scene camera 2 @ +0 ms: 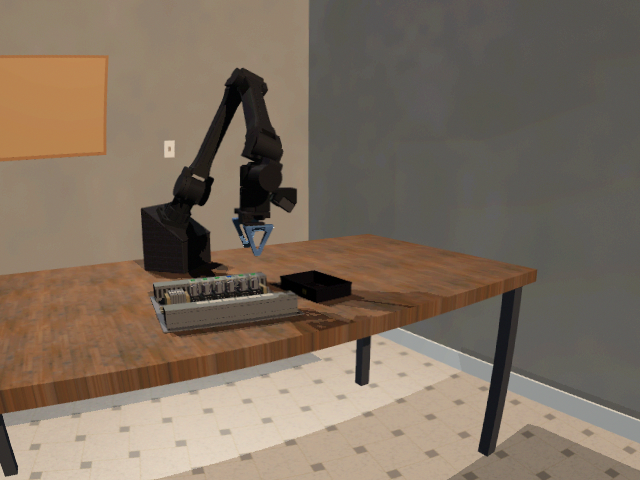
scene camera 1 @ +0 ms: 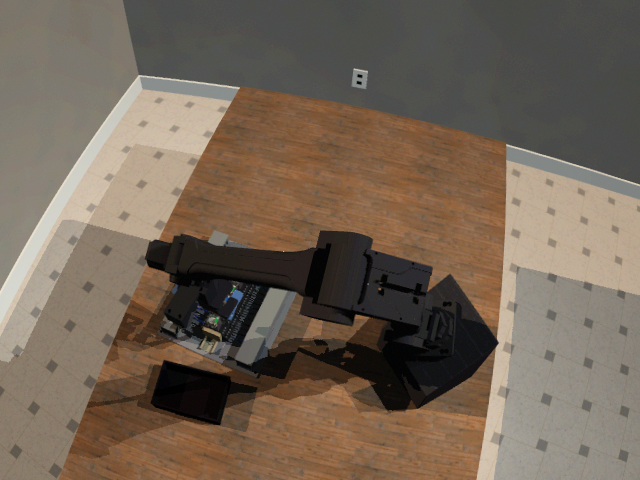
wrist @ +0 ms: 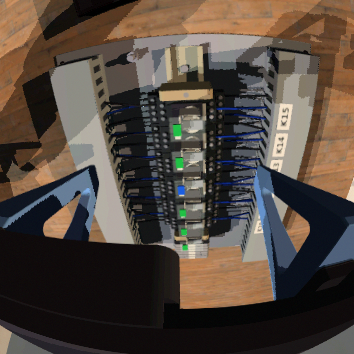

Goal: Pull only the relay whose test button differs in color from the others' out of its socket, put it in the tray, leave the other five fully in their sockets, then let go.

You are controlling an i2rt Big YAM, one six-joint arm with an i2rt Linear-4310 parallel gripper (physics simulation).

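Places are measured from the arm's base along level axes (x right, y back, z down), in centimetres.
Pixels of known places: gripper, fingertip midpoint: (scene camera 2: 251,251) (scene camera 1: 212,308) (wrist: 175,173); arm's base, origin of the base link: (scene camera 2: 173,220) (scene camera 1: 436,328).
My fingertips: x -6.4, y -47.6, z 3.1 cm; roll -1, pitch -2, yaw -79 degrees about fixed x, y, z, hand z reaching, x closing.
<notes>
For each thing: its top centre in the pictures, then the offset to it from my fingertips. "spot": a spot on its surface instead. Level surfaces: height alone.
- relay with the blue test button, surface spot: (wrist: 193,190) (scene camera 2: 222,287) spot: dx +8.1, dy -0.1, dz +7.8 cm
- tan end stop, middle of its top: (wrist: 185,94) (scene camera 1: 211,331) dx -1.9, dy -0.9, dz +8.4 cm
- black tray, middle of its top: (scene camera 1: 189,390) (scene camera 2: 315,279) dx -17.3, dy -1.1, dz +8.9 cm
- wooden table, its level: dz +12.5 cm
The relay with the blue test button (scene camera 2: 230,284) (wrist: 193,190) sits in the row, third from the tan end stop (wrist: 186,94) in the wrist view. The other five relays have green buttons, and all six appear seated in their sockets. My gripper (scene camera 2: 251,250) (wrist: 175,173) is open and empty, high above the relay panel, with its blue fingers wide apart on either side of the row in the wrist view. The black tray (scene camera 1: 225,403) (scene camera 2: 331,292) stands beside the panel's end-stop end. In scene camera 1 the arm hides part of the relays.
Grey wire ducts (scene camera 1: 264,328) (scene camera 2: 232,312) (wrist: 89,130) run along both sides of the row, with blue and black wires between. The right duct in the wrist view carries K labels. The arm's black base (scene camera 1: 449,351) (scene camera 2: 164,240) stands behind the panel on the wooden table (scene camera 1: 361,170) (scene camera 2: 413,268).
</notes>
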